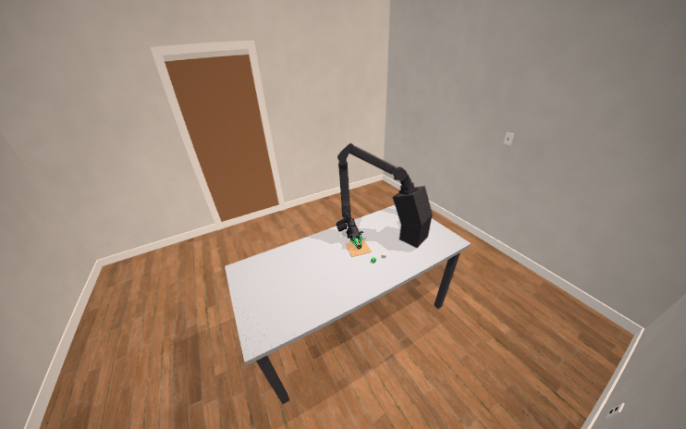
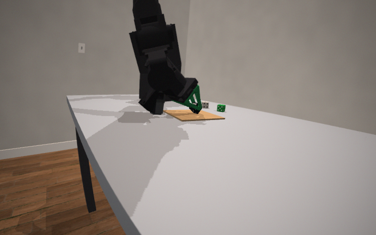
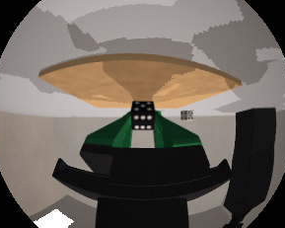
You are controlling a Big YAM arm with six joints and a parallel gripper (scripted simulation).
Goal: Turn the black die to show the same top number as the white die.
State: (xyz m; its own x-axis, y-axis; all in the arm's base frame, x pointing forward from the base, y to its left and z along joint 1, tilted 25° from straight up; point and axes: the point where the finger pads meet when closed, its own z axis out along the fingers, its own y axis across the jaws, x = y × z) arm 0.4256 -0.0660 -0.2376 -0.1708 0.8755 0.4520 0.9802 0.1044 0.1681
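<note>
Right now my hand is right at the black die. Also, from my hand: tan mat: 2 cm below, 1 cm to the right; then green die: 14 cm to the left, 4 cm behind, 1 cm below; then white die: 13 cm to the left, 12 cm behind, 1 cm below.
</note>
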